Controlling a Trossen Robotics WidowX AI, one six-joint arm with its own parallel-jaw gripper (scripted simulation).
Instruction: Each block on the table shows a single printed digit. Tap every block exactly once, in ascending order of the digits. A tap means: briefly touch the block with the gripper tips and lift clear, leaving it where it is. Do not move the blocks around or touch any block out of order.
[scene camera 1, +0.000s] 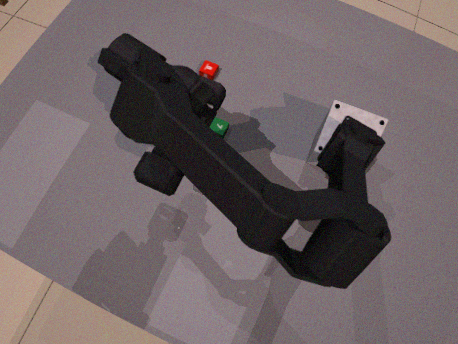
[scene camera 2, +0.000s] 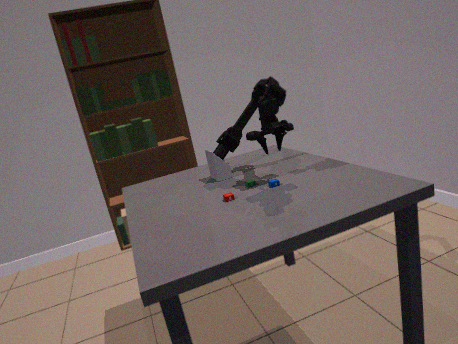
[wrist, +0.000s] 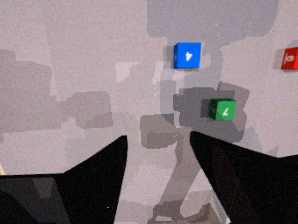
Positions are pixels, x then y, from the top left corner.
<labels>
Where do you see the gripper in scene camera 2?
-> At 273, 152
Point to the gripper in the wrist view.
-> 159, 138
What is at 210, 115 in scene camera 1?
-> The gripper.
</labels>
